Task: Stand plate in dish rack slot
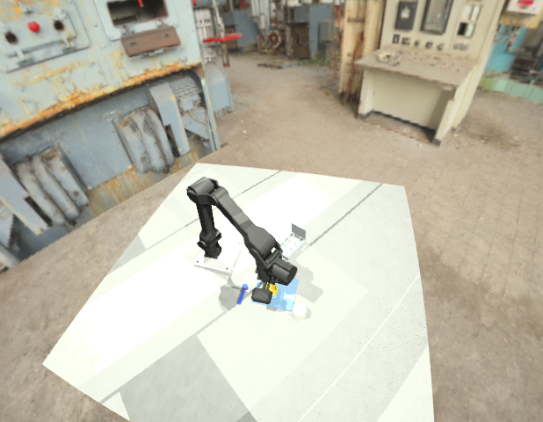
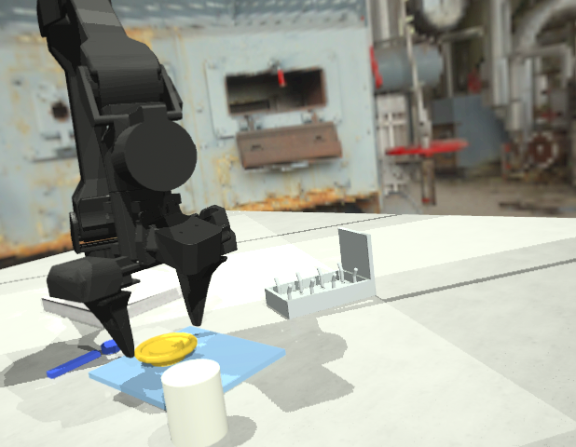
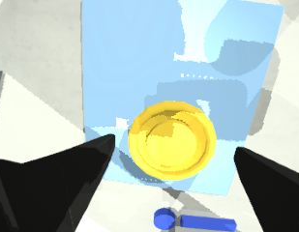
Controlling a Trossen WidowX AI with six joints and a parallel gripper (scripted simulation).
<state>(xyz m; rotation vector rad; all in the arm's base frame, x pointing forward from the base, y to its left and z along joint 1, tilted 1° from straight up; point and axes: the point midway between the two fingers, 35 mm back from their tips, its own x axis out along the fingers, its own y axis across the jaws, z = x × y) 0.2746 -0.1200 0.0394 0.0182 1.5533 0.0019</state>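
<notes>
Right now my gripper tip is 10 mm above the yellow plate. Also, from my gripper tip: blue spoon: 100 mm behind, 20 mm to the right, 20 mm below; then cylinder cup: 120 mm ahead, 70 mm to the right; then grey dish rack: 220 mm to the left, 40 mm ahead.
</notes>
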